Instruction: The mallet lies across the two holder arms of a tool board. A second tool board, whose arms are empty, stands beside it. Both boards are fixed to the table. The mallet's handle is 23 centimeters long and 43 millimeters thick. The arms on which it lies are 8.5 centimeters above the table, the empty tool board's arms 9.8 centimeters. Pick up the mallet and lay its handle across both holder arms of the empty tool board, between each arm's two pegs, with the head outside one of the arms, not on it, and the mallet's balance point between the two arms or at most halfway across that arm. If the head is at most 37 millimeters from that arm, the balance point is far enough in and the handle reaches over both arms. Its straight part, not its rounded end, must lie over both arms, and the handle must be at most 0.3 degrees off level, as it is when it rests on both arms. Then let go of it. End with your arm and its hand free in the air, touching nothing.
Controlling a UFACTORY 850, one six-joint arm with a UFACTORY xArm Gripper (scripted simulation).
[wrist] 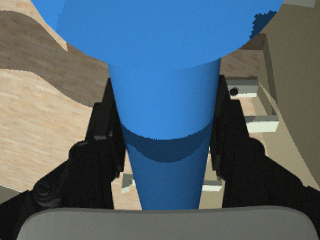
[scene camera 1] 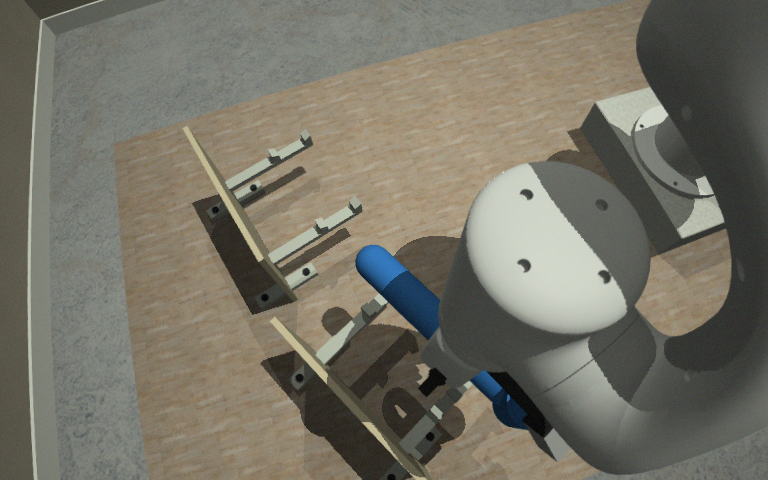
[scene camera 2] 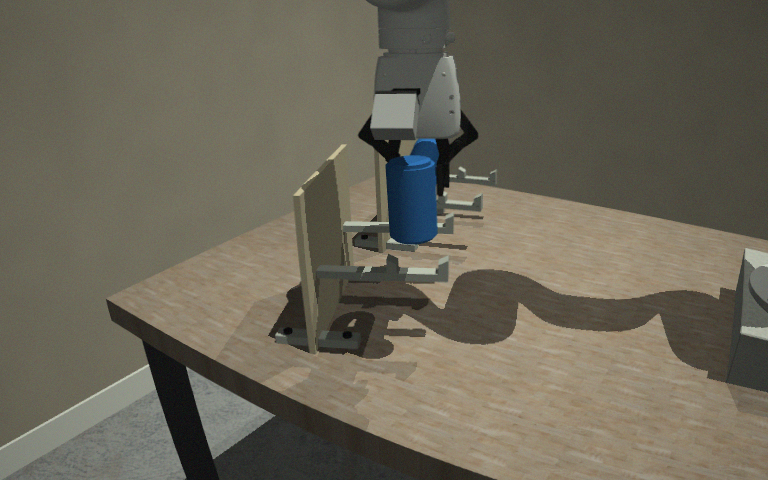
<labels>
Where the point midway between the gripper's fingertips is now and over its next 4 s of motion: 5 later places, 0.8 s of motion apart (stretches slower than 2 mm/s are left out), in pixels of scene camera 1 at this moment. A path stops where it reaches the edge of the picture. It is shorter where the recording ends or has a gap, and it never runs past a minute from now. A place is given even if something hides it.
The gripper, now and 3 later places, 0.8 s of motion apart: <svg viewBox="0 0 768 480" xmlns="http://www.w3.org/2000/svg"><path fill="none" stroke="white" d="M461 351L454 359L454 359L464 347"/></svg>
</labels>
